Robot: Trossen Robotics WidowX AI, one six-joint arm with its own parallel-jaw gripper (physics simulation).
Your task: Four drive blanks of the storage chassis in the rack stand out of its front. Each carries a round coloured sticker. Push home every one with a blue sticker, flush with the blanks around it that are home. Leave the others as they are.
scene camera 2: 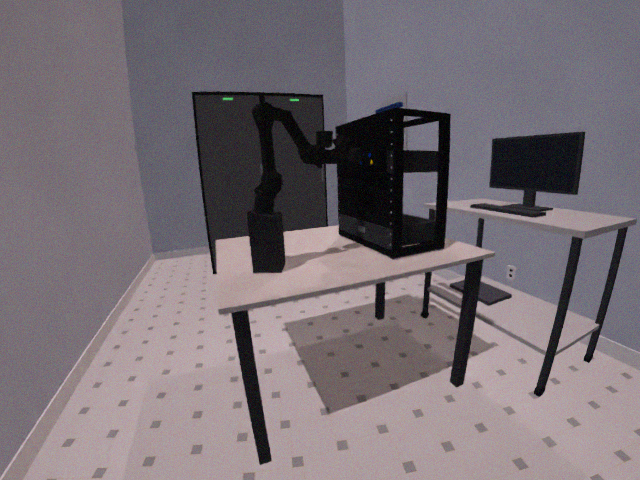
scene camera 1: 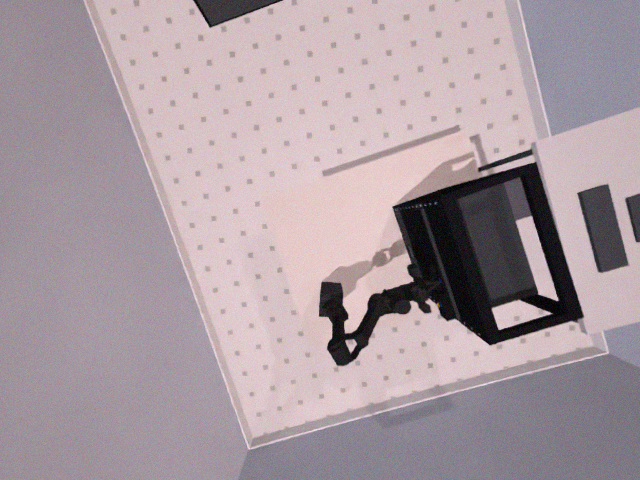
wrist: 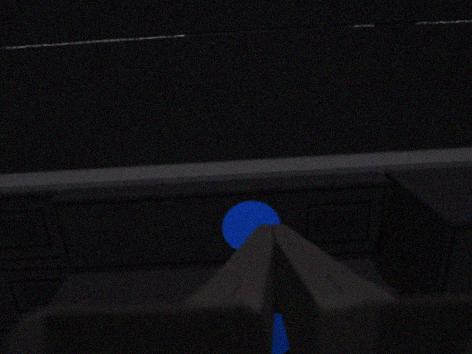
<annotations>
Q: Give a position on a black rack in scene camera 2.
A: At 370, 198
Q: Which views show the black rack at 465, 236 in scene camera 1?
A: Scene camera 2, scene camera 1 and the wrist view: all of them.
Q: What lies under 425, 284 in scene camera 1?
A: My gripper.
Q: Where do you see a black rack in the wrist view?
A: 141, 166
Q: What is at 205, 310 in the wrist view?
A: My gripper.
</annotations>
